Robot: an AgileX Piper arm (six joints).
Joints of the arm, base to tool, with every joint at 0 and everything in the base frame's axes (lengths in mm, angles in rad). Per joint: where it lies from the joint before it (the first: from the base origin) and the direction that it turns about. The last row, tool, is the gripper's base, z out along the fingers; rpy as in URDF.
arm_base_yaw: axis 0 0 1 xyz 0.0 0.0 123.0
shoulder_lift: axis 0 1 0 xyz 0.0 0.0 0.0
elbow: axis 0 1 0 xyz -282.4 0.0 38.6
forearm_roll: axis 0.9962 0 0.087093 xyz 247.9 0.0 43.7
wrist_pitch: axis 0 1 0 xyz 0.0 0.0 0.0
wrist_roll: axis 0.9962 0 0.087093 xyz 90.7 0.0 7.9
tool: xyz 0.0 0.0 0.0 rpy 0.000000 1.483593 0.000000
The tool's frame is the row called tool.
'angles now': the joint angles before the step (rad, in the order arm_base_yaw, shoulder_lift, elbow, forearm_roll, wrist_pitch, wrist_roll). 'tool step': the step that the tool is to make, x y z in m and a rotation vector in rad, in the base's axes. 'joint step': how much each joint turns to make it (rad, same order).
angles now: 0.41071, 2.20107, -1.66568, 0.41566, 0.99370, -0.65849
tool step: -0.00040, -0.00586, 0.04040, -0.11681, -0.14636, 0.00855
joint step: 0.02091, -0.08573, -0.02508, -0.20051, 0.00024, 0.09420
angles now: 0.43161, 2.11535, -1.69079, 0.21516, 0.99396, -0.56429
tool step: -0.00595, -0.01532, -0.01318, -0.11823, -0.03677, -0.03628
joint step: 0.00032, -0.02695, 0.09437, -0.15043, -0.06173, 0.08610
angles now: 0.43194, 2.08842, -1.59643, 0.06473, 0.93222, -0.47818
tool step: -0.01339, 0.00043, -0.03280, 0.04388, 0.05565, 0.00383
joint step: 0.00081, 0.01362, 0.11605, 0.08917, -0.09350, -0.05388
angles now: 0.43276, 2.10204, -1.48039, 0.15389, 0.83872, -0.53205
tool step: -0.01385, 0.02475, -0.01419, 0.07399, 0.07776, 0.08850
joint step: 0.04446, 0.03431, 0.00543, 0.14073, 0.01782, -0.11832
